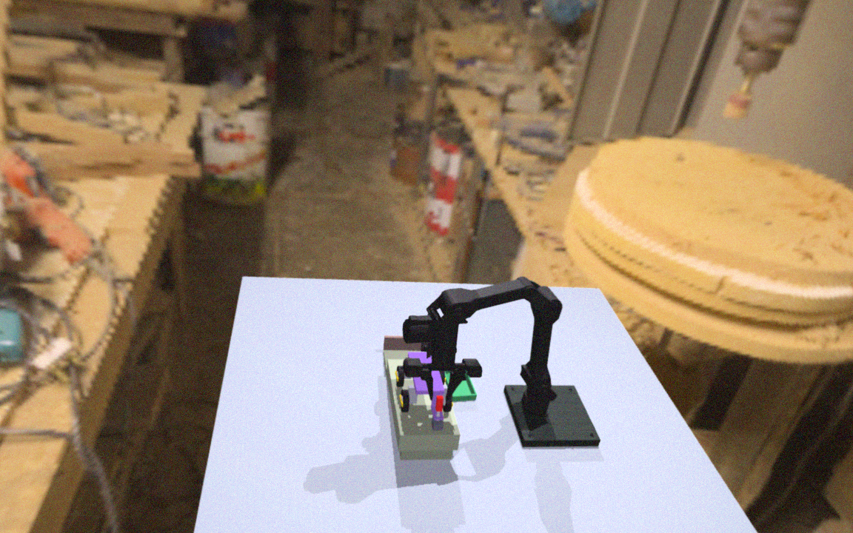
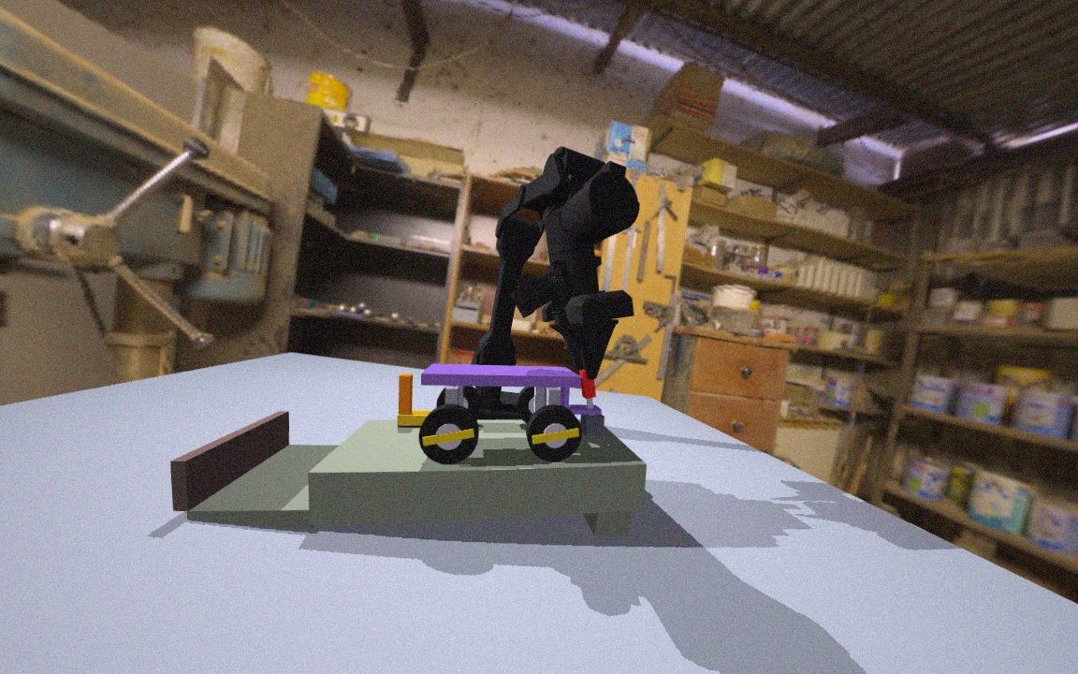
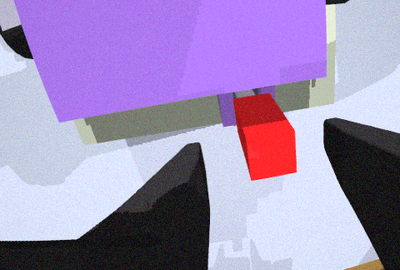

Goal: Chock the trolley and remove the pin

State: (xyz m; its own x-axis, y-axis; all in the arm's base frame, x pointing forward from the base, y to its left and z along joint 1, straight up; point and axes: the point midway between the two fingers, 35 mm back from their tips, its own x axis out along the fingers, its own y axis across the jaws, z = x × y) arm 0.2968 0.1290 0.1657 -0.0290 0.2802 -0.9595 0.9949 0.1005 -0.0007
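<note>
The red-headed stop pin is 3 cm below my gripper tip and 1 cm to the left of it. Also, from my gripper tip: yellow chock: 20 cm to the right, 8 cm below, 2 cm behind; purple trolley: 10 cm to the right, 5 cm below, 3 cm ahead; grey-green ramp: 11 cm to the right, 11 cm below, 3 cm ahead.
</note>
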